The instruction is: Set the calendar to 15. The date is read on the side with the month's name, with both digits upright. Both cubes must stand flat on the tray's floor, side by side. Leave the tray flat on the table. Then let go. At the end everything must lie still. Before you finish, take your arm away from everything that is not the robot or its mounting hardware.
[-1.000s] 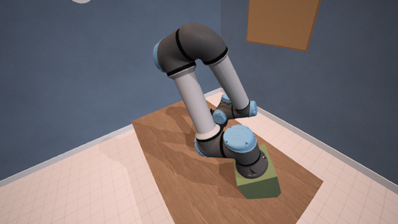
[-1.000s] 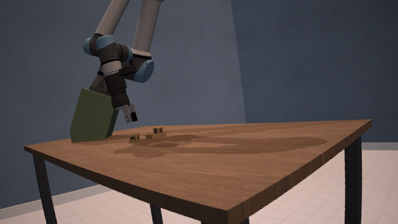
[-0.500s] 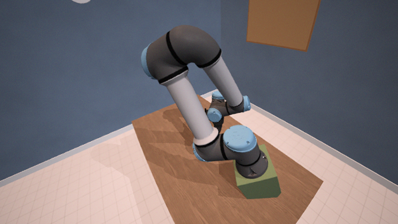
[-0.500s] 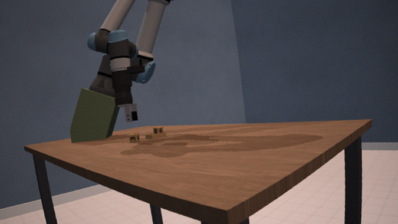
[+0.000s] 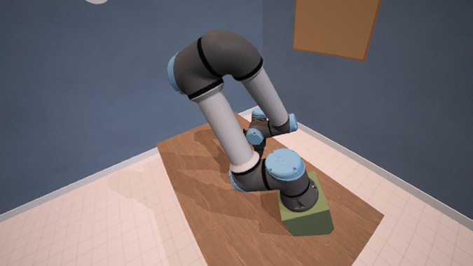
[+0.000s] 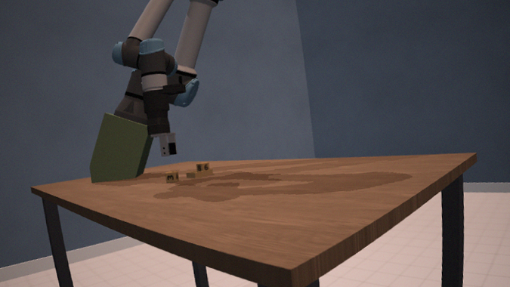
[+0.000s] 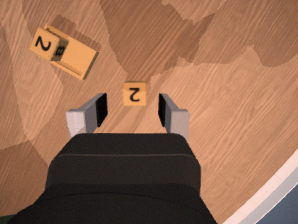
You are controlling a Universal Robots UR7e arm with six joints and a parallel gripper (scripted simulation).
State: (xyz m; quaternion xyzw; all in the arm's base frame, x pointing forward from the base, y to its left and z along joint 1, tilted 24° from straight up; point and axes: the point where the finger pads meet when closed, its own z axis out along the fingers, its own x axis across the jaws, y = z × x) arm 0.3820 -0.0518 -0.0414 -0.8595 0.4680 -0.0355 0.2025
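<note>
The wooden cube is 80 mm below my hand. The rest, counted from my hand: wooden tray: 10 mm behind, 110 mm to the left, 90 mm below.
</note>
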